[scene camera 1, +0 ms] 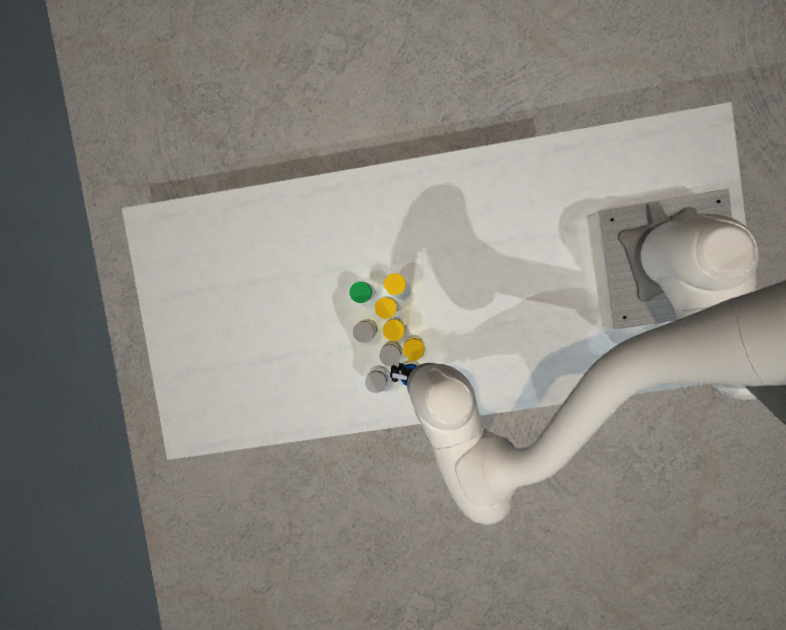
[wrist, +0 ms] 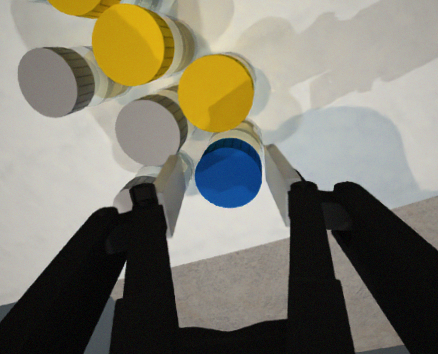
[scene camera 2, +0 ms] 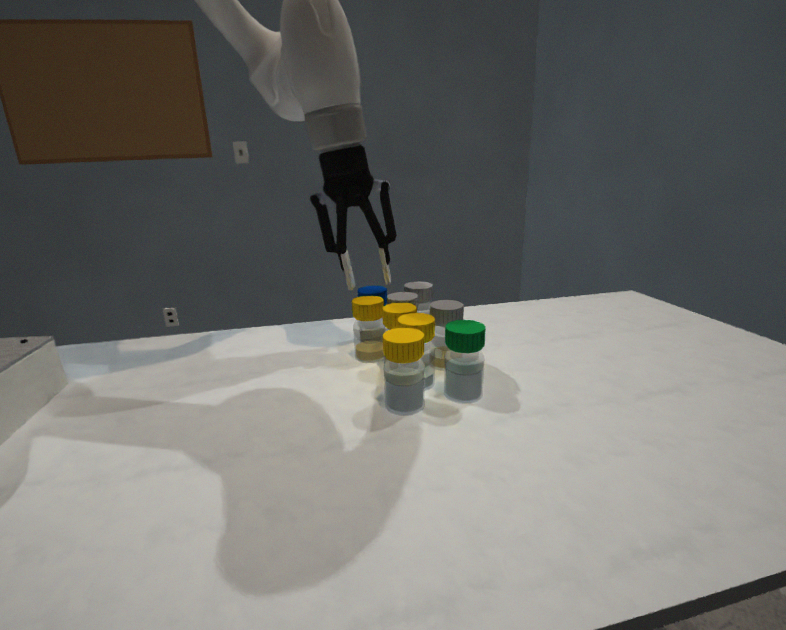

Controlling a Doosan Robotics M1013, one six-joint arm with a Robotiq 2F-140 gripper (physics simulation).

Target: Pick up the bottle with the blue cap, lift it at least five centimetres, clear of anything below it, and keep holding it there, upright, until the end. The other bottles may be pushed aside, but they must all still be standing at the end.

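Frame: origin at the arm's base, x down, y ahead, z right, level; centimetres.
Where they show: gripper, fingertip midpoint: (wrist: 223, 167) (scene camera 2: 370, 284).
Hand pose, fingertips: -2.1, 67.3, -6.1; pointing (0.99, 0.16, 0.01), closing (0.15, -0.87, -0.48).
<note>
Each offset is from my fingertips to the top centre of the thing, as dx, dy, dz. Level surfaces: height alone.
The bottle with the blue cap {+1.4, +0.8, -1.4} (scene camera 1: 410, 375) (scene camera 2: 372, 294) (wrist: 229, 176) stands among the other bottles at the edge of the group; its body is mostly hidden. My gripper (scene camera 1: 399, 374) (scene camera 2: 369, 284) (wrist: 223, 167) is partly open and empty. In scene camera 2 its fingertips are slightly above the height of the caps. In the wrist view the blue cap shows between the two finger pads, nearer the right one. A yellow-capped bottle {+1.4, -2.1, +4.5} (scene camera 1: 413, 349) (scene camera 2: 368, 308) (wrist: 216, 93) and a grey-capped bottle {+1.4, +4.0, +5.1} (scene camera 1: 389, 353) (scene camera 2: 402, 298) (wrist: 148, 130) stand close to it.
Another grey-capped bottle {+1.4, +9.7, -0.1} (scene camera 1: 375, 380) (scene camera 2: 418, 288) shows partly behind the left finger in the wrist view. Several more yellow and grey caps and a green-capped bottle {+1.4, +5.7, +22.6} (scene camera 1: 360, 292) (scene camera 2: 464, 336) stand upright on the white table {dx +11.9} (scene camera 1: 229, 295) (scene camera 2: 590, 459). The arm's metal base plate (scene camera 1: 702, 201) is at the right.
</note>
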